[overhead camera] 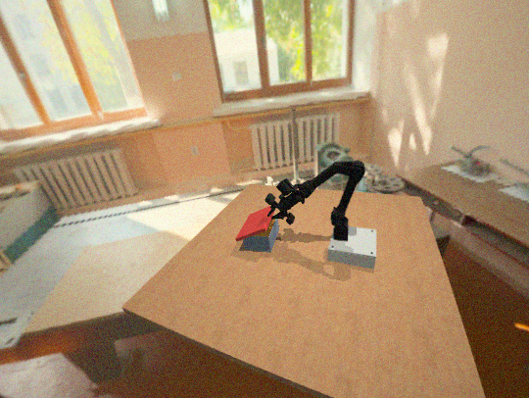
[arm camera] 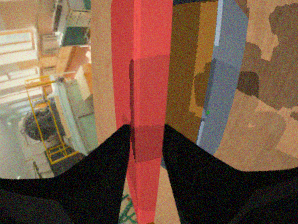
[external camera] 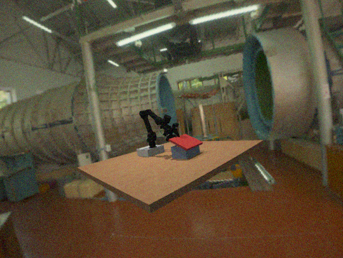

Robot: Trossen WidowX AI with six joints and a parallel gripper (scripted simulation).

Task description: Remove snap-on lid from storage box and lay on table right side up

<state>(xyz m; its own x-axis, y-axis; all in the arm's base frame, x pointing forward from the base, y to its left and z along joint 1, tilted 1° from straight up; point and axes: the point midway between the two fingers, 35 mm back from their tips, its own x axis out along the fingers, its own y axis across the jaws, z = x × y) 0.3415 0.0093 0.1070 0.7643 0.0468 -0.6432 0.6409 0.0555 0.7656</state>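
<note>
My gripper tip is 80 mm short of the red lid and 30 mm above it. Also, from my gripper tip: storage box 60 mm ahead, 110 mm below.
</note>
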